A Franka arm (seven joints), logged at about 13 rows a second.
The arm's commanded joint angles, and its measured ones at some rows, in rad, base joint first. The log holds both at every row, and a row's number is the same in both.
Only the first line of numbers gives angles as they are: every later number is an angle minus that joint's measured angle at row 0.
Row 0, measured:
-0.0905, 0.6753, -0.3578, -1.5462, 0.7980, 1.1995, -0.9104
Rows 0 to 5, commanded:
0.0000, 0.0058, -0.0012, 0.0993, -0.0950, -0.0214, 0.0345
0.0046, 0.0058, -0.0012, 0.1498, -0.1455, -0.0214, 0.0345
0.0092, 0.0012, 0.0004, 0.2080, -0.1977, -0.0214, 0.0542
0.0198, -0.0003, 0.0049, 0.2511, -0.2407, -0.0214, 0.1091
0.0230, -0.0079, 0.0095, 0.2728, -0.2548, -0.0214, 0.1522
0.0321, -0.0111, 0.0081, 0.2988, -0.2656, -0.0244, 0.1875
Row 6, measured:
0.0182, -0.0048, 0.0041, 0.2374, -0.2217, -0.0024, 0.1077
